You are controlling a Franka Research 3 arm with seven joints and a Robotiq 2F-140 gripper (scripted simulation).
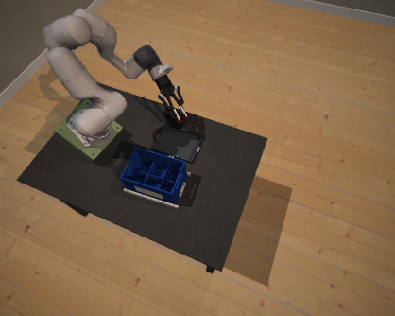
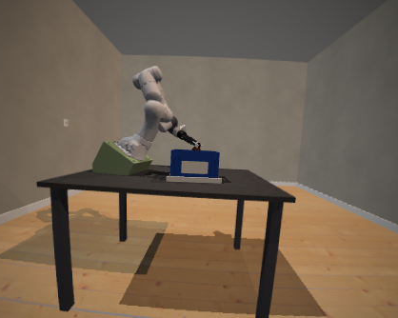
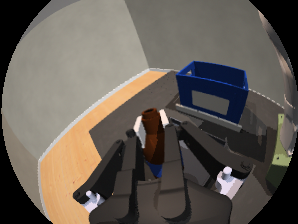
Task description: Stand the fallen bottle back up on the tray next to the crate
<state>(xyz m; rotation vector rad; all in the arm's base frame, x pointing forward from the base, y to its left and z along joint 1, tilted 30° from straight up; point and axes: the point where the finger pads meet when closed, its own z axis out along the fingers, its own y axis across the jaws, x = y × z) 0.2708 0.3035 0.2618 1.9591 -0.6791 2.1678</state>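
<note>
The brown bottle is 60 mm below my hand. The rest, counted from my hand: blue crate 60 mm ahead, 340 mm to the right, 130 mm below; then dark tray 10 mm ahead, 70 mm to the right, 200 mm below.
</note>
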